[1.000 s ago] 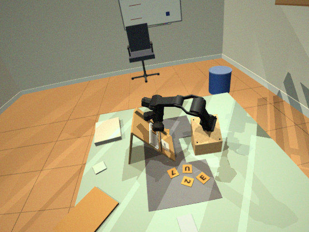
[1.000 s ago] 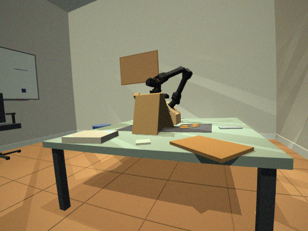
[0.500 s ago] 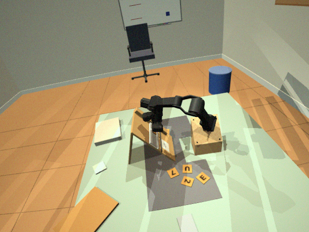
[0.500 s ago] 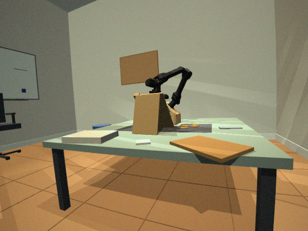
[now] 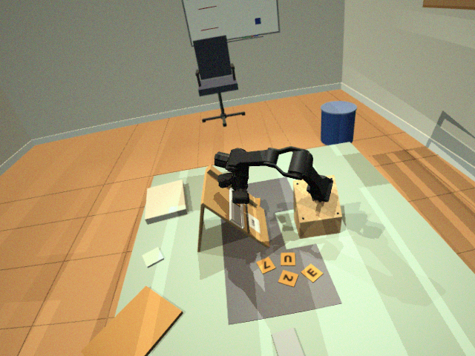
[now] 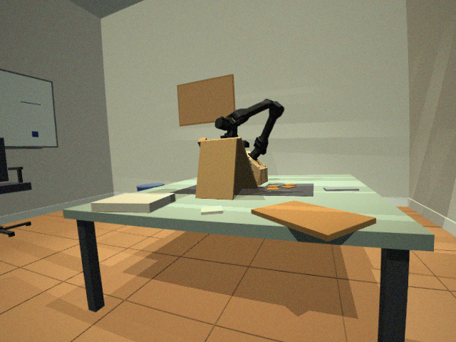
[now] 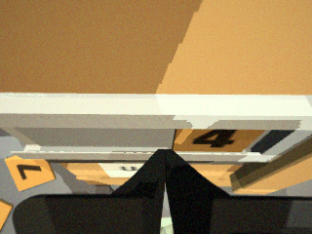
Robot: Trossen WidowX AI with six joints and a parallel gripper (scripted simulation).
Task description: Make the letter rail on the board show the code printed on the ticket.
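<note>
The white ticket is 5 cm behind my gripper tip, 3 cm to the left of it and 9 cm below it. Round my gripper tip: grey mat (13 cm behind, 2 cm to the left, 17 cm below); grey slab (12 cm behind, 53 cm to the left, 16 cm below); cream box (42 cm ahead, 27 cm to the right, 15 cm below).
</note>
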